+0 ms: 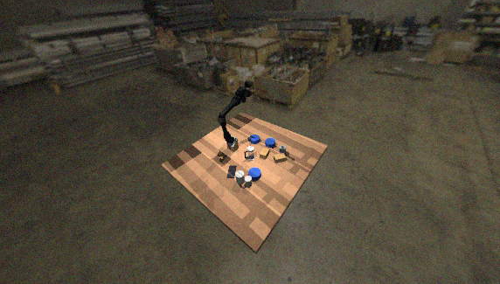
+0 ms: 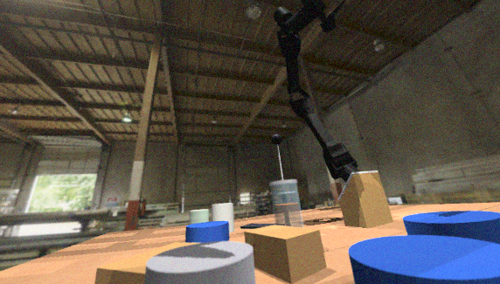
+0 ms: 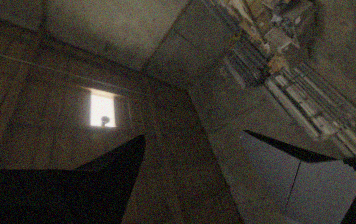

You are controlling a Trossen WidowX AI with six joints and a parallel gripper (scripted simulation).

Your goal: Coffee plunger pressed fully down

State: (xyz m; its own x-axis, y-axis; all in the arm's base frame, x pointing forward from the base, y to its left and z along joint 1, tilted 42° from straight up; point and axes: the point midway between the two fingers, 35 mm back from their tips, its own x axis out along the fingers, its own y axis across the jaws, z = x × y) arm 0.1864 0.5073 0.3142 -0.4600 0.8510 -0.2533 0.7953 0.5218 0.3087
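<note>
Now: gripper tip 17 cm short of the coffee press, 24 cm to the left of it and 59 cm above it.
</note>
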